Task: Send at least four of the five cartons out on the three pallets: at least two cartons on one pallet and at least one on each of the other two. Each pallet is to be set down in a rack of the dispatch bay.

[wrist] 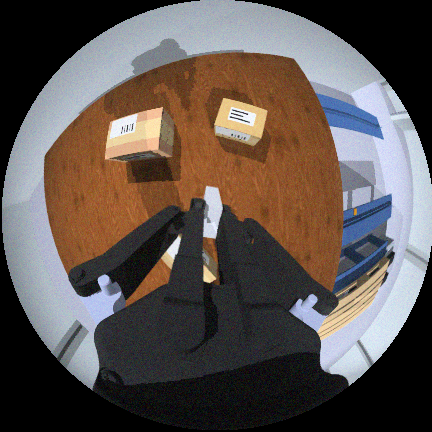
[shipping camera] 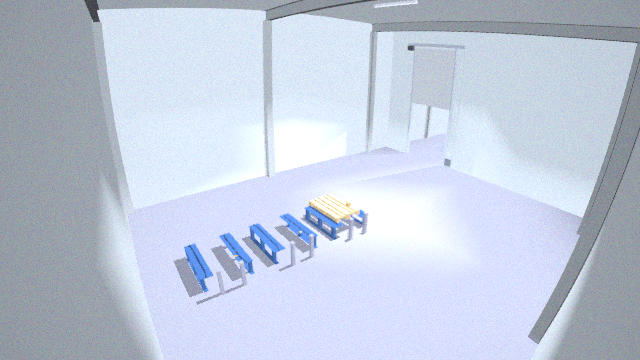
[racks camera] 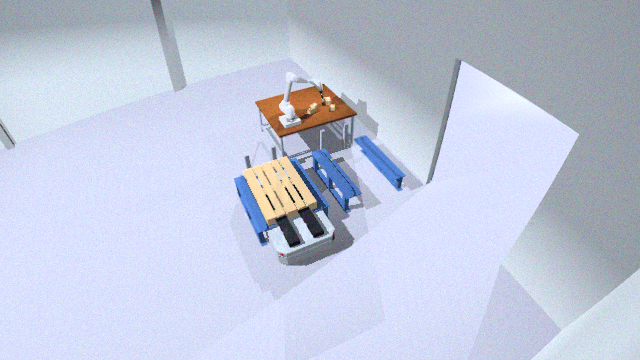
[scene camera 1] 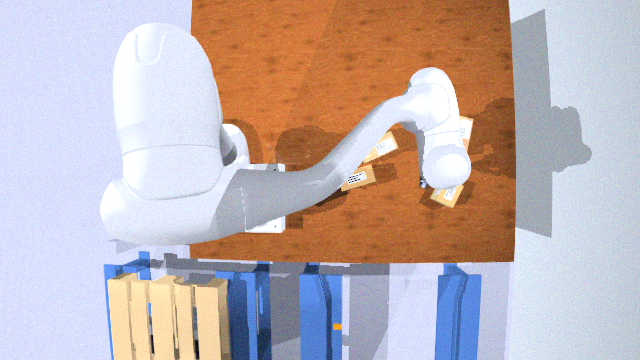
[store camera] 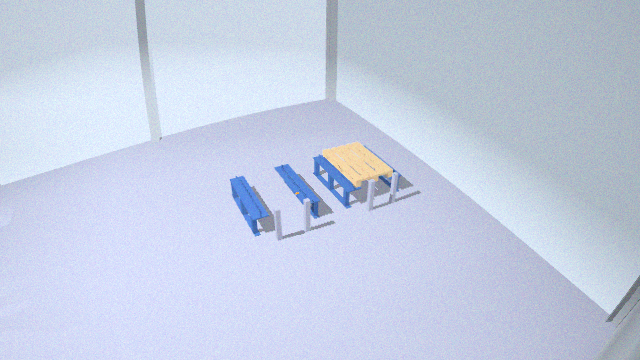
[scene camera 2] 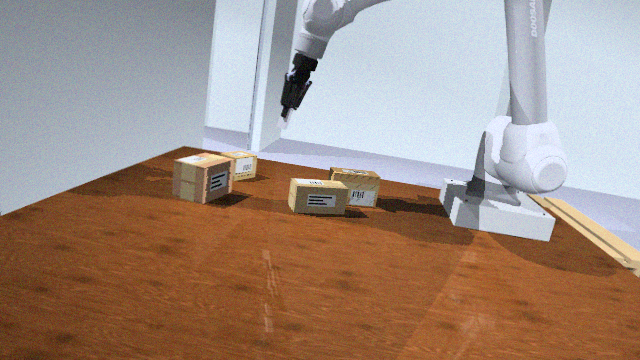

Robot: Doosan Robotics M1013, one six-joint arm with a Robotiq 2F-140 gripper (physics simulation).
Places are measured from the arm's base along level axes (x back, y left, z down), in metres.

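Pixels of known places: gripper, fingertip midpoint: (wrist: 209, 197) (racks camera: 322, 99) (scene camera 2: 281, 128); arm's base, origin of the base link: (racks camera: 290, 119) (scene camera 2: 491, 194).
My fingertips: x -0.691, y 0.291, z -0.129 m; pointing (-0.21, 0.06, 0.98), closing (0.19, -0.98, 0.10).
Ahead of a thing's pixels: the offset from my fingertips to its top centre.
My gripper (scene camera 2: 284, 119) (wrist: 209, 197) is shut and empty, above the table. Four cartons are on the table: a pinkish-banded carton @(dx -0.148, dy +0.190, dz +0.104 m) (scene camera 2: 202, 177) (wrist: 140, 135), a small carton @(dx -0.175, dy -0.063, dz +0.128 m) (scene camera 1: 449, 196) (scene camera 2: 245, 167) (wrist: 241, 122), and two close together, a carton (scene camera 1: 382, 147) (scene camera 2: 357, 189) and a carton (scene camera 1: 359, 178) (scene camera 2: 318, 197). The arm partly hides several in scene camera 1. A bare pallet (scene camera 1: 162, 320) (racks camera: 301, 184) is in a rack beside the table. A pallet (shipping camera: 330, 206) with a small carton (shipping camera: 348, 204) is in a dispatch rack. A bare pallet (store camera: 357, 162) is in a store rack.
A white mobile carrier (racks camera: 305, 254) is partly under the pallet beside the table. Blue rack rails (racks camera: 337, 172) (racks camera: 380, 162) stand right of it. Blue rails (shipping camera: 267, 242) (shipping camera: 197, 265) without a pallet stand in the dispatch bay, with light posts (shipping camera: 292, 253) at their ends.
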